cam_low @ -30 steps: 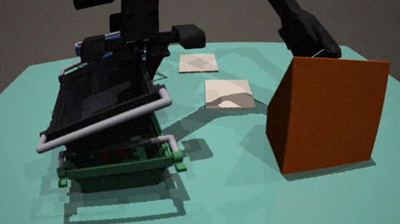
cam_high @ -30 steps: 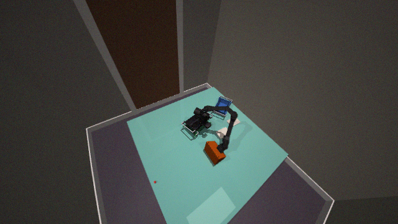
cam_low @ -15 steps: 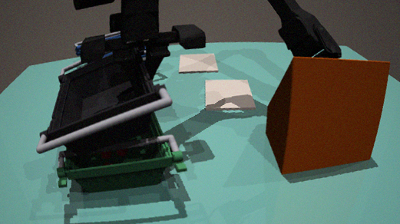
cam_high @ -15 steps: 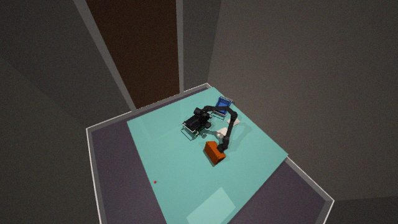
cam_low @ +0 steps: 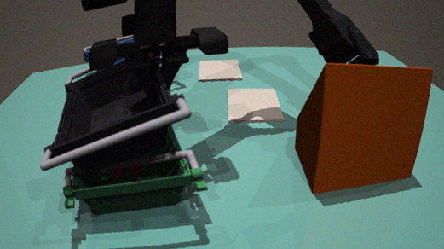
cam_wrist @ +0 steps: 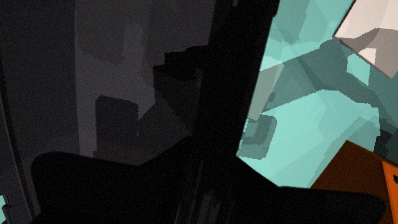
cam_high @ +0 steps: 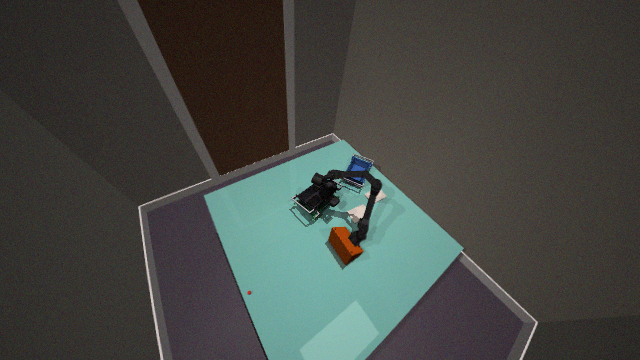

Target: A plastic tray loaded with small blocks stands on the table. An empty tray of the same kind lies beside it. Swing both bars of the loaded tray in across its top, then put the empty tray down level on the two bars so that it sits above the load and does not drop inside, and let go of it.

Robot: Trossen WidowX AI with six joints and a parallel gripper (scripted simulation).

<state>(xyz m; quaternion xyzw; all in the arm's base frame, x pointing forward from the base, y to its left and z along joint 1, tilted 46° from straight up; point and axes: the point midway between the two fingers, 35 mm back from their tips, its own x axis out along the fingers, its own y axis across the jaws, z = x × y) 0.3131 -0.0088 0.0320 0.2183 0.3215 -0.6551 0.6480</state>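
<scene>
Right now my gripper tip is 70 mm short of the black tray, 10 mm to the right of it and 20 mm below it.
</scene>
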